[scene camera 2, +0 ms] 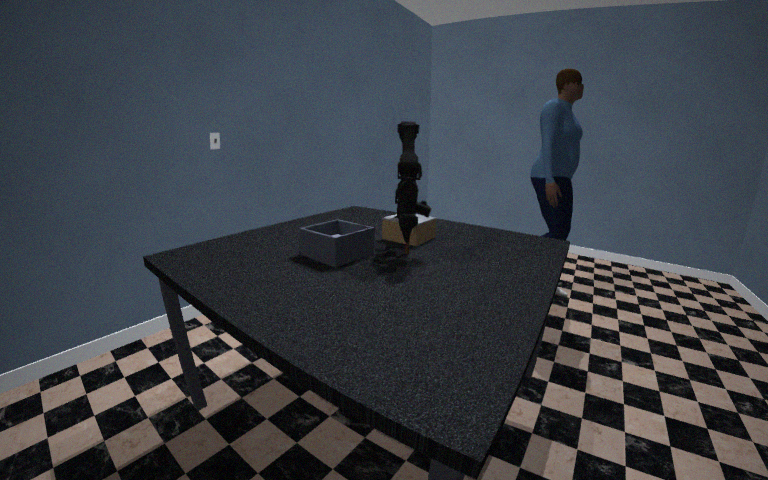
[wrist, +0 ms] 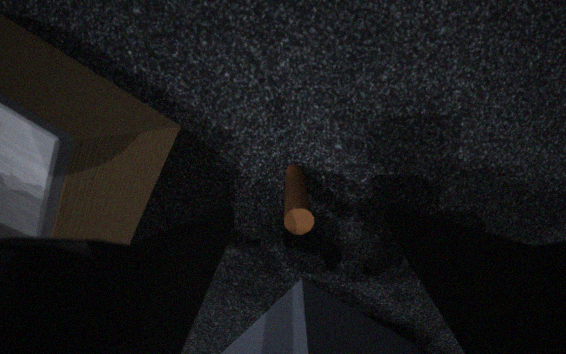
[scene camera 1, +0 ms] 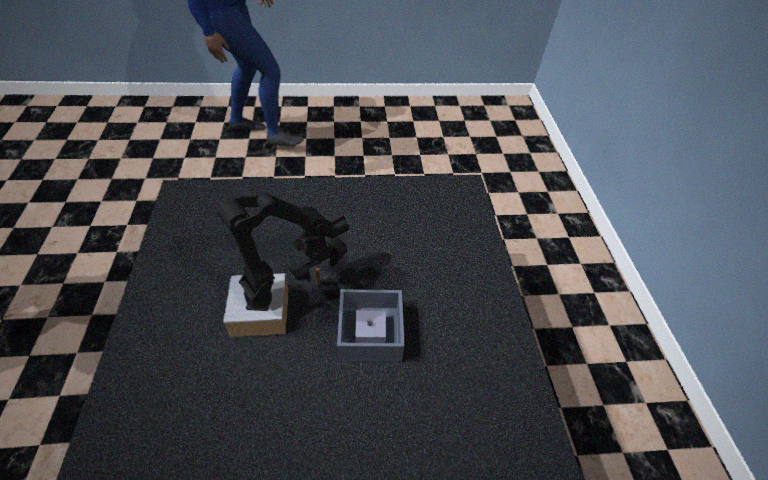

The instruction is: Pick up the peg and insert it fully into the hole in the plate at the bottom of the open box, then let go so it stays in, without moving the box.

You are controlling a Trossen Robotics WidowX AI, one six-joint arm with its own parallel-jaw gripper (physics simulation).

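Places are measured from the arm's base along level axes (x right, y ahead, z up), in millimetres.
Pixels of known places: gripper, between the fingertips: [scene camera 2: 405, 238] [wrist: 308, 212] [scene camera 1: 320, 273]; arm's base, origin of its link: [scene camera 1: 259, 301].
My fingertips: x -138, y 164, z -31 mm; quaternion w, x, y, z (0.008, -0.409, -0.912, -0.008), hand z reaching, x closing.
Note:
Ahead of a thing's pixels: the offset from my fingertips to its top centre. "pt": to the spot under its first point. Level surfaces: height alone.
The orange-brown peg @[dx -1, dy -10, dz +22 mm] [scene camera 1: 317, 276] [scene camera 2: 406, 248] [wrist: 299, 221] stands upright on the dark table, near the arm's base block. My gripper [scene camera 1: 318, 269] [scene camera 2: 406, 240] [wrist: 308, 212] is open and empty, pointing down close above the peg's top. In the wrist view the peg's round top lies between the two dark fingers, a little left of the middle; how far the tips are above it is hard to tell. The open grey box @[dx +173, dy +175, dz +40 mm] [scene camera 1: 370, 352] [scene camera 2: 336, 250] [wrist: 277, 322] stands apart from the peg. Inside it is the pale plate @[dx +173, dy +175, dz +3 mm] [scene camera 1: 363, 333] with a dark hole @[pt dx +163, dy +174, dz -19 mm] [scene camera 1: 370, 323] in its top.
The arm's base stands on a white-topped, wooden-sided block [scene camera 1: 254, 328] [scene camera 2: 421, 233] [wrist: 145, 165], beside the peg and across from the box. All stand on the black table @[dz -58 mm] [scene camera 1: 317, 418] [scene camera 2: 396, 316]. A person [scene camera 1: 257, 62] [scene camera 2: 559, 141] stands on the floor beyond the table.

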